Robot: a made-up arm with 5 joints.
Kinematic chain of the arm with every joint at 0, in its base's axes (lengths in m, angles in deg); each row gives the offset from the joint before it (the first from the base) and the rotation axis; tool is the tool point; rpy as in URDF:
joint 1: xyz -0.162 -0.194 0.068 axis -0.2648 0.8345 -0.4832
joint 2: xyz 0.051 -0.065 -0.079 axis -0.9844 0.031 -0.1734
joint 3: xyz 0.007 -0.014 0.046 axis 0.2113 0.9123 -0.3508
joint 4: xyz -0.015 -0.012 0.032 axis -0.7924 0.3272 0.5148
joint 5: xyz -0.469 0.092 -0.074 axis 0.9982 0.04 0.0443
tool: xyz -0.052 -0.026 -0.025 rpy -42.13 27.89 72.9
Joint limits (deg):
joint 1: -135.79..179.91
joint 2: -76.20..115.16
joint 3: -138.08..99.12
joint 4: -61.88..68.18
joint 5: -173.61..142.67
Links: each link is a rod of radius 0.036 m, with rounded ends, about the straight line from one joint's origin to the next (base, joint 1, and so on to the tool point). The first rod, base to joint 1, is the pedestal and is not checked.
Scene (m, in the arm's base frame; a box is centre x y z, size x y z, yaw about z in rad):
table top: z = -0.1
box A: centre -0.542 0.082 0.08 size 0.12 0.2 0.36 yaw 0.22
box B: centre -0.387 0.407 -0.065 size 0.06 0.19 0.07 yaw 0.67
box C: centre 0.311 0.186 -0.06 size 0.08 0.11 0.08 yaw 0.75
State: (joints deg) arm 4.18 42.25 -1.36 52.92 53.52
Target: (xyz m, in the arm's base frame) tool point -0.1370 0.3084 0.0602
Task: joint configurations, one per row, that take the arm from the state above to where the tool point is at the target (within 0.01 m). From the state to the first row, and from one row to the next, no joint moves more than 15 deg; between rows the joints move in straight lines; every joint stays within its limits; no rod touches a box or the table.
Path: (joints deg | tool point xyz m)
1: 10.27 46.67 10.85 56.74 49.80 | -0.5445 -0.0840 0.3538
2: 16.36 51.09 23.06 60.55 46.08 | -0.4217 0.0385 0.4068
3: 22.45 55.52 35.28 64.37 42.36 | -0.2700 0.1306 0.4158
4: 28.54 59.94 47.49 68.18 38.64 | -0.1084 0.1828 0.3838
5: 35.06 65.62 50.01 57.87 43.25 | -0.1051 0.2431 0.2881
6: 41.58 71.30 52.53 47.57 47.86 | -0.1129 0.2866 0.1780
7: 48.10 76.99 55.04 37.26 52.47 | -0.1370 0.3084 0.0602

